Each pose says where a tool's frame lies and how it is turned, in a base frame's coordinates. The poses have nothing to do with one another.
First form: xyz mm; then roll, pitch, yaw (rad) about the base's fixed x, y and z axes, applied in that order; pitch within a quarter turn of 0, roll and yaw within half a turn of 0.
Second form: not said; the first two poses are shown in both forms.
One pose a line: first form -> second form
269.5 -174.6 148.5 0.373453 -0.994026 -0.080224 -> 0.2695 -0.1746 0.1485 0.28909 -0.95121 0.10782 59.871
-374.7 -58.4 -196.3 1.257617 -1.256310 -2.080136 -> -0.3747 -0.0584 -0.1963 -0.21745 -0.83766 -0.50104 102.002
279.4 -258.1 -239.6 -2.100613 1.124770 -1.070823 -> 0.2794 -0.2581 -0.2396 -0.61871 0.75164 0.22856 106.568
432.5 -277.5 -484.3 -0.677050 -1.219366 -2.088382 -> 0.4325 -0.2775 -0.4843 -0.61956 -0.03703 -0.78408 154.081
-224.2 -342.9 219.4 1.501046 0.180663 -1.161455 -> -0.2242 -0.3429 0.2194 0.73847 -0.38813 -0.55138 109.774
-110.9 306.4 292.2 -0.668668 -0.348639 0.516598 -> -0.1109 0.3064 0.2922 -0.66692 -0.59385 0.45007 47.875
